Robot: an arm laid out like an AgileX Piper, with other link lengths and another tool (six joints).
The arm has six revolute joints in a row. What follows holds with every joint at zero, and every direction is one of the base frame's.
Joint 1 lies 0.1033 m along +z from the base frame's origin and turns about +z.
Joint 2 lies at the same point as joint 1 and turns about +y.
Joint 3 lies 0.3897 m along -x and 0.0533 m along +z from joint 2 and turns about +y.
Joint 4 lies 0.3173 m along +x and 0.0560 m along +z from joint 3 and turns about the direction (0.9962, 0, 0.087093).
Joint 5 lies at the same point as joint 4 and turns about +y.
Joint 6 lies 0.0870 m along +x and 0.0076 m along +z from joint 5 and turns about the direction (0.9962, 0, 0.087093).
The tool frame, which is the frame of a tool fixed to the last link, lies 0.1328 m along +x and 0.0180 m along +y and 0.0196 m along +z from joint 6; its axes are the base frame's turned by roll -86.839, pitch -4.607 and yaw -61.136 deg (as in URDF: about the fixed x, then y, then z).
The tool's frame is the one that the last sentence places.
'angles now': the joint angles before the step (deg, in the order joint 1, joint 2, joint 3, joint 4, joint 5, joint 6). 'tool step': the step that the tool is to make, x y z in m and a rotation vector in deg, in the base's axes. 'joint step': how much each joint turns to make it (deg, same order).
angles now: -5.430, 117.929, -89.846, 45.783, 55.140, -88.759
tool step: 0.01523, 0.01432, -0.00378, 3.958, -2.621, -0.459
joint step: 0.509, 1.791, 0.001, 6.813, -2.028, -4.433
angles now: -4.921, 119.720, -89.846, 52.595, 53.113, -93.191
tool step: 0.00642, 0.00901, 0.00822, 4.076, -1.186, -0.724
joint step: 0.000, 0.445, 0.000, 5.334, 0.185, -2.099
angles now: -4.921, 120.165, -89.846, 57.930, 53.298, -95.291
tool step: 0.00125, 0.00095, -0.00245, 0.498, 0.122, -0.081
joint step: 0.000, 0.384, -0.001, 0.666, 0.001, -0.322
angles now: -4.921, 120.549, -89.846, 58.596, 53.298, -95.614
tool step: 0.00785, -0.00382, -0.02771, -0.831, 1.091, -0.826
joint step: 0.001, 2.533, -0.070, 0.041, -1.740, -0.801
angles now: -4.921, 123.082, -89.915, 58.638, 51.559, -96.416
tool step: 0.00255, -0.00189, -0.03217, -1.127, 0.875, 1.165
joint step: 0.000, 2.874, 0.000, 0.000, -0.733, -2.581
